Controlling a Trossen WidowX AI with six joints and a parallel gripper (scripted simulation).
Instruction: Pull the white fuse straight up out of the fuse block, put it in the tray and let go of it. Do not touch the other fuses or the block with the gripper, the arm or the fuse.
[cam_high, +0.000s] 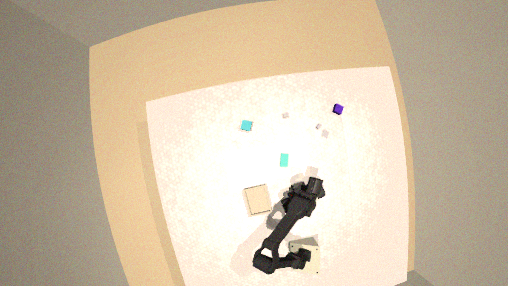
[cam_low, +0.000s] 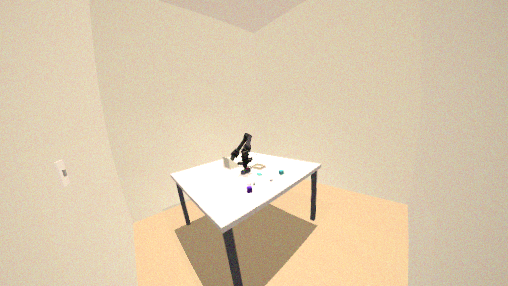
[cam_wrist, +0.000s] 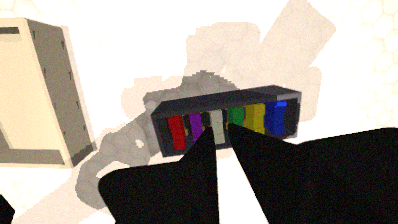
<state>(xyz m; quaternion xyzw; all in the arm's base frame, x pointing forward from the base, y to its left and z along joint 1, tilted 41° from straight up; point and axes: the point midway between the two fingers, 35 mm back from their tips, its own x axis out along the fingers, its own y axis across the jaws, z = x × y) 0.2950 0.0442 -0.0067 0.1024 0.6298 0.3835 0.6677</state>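
The white fuse is 2 cm below my gripper tip. From my gripper tip the other things lie so: beige tray: 19 cm to the left, 4 cm below, 3 cm behind.
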